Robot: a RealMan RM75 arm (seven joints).
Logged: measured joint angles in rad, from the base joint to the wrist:
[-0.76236 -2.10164 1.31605 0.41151 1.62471 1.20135 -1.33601]
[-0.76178 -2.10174 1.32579 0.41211 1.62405 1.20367 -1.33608]
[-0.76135 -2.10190 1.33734 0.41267 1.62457 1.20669 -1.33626]
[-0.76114 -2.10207 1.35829 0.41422 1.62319 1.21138 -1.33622]
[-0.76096 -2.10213 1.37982 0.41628 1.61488 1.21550 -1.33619]
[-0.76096 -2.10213 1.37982 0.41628 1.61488 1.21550 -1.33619]
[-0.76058 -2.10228 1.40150 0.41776 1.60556 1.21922 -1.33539]
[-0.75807 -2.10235 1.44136 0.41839 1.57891 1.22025 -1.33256]
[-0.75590 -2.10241 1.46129 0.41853 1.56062 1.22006 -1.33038]
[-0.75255 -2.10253 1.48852 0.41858 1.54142 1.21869 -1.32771]
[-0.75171 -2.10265 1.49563 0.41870 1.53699 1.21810 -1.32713]
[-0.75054 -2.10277 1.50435 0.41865 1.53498 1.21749 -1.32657]
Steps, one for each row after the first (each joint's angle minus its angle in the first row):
[0.00058 -0.00010 0.00974 0.00060 -0.00066 0.00232 -0.00007]
[0.00101 -0.00026 0.02129 0.00116 -0.00014 0.00534 -0.00025]
[0.00122 -0.00043 0.04224 0.00271 -0.00152 0.01003 -0.00021]
[0.00140 -0.00049 0.06377 0.00477 -0.00983 0.01415 -0.00018]
[0.00140 -0.00049 0.06377 0.00477 -0.00983 0.01415 -0.00018]
[0.00178 -0.00064 0.08545 0.00625 -0.01915 0.01787 0.00062]
[0.00429 -0.00071 0.12531 0.00688 -0.04580 0.01890 0.00345]
[0.00646 -0.00077 0.14524 0.00702 -0.06409 0.01871 0.00563]
[0.00981 -0.00089 0.17247 0.00707 -0.08329 0.01734 0.00830]
[0.01065 -0.00101 0.17958 0.00719 -0.08772 0.01675 0.00888]
[0.01182 -0.00113 0.18830 0.00714 -0.08973 0.01614 0.00944]

